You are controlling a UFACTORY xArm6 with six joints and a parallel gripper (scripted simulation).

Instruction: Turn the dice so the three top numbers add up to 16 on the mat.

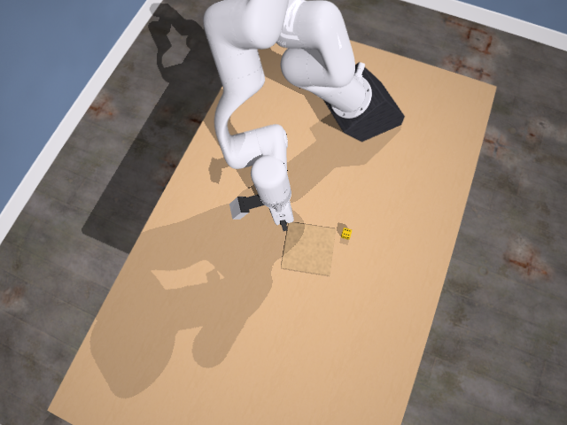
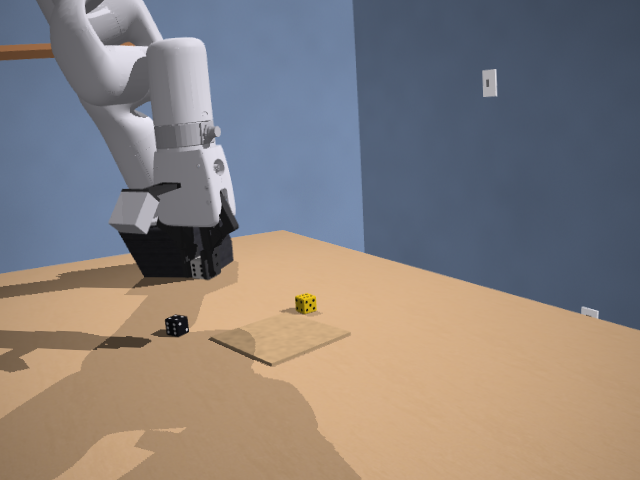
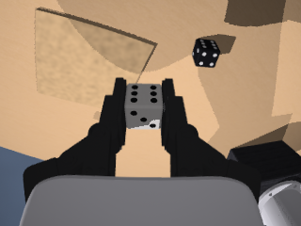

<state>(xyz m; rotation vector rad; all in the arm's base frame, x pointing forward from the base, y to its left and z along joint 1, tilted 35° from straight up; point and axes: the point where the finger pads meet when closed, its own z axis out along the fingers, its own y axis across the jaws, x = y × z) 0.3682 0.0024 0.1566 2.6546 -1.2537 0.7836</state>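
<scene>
The yellow die lies 40 mm behind my hand, 180 mm to the left of it and 110 mm below it. From my hand the other things lie so: tan mat (30 mm ahead, 90 mm to the left, 120 mm below); then black die (70 mm behind, 20 mm to the right, 110 mm below); then white die (10 mm below).
</scene>
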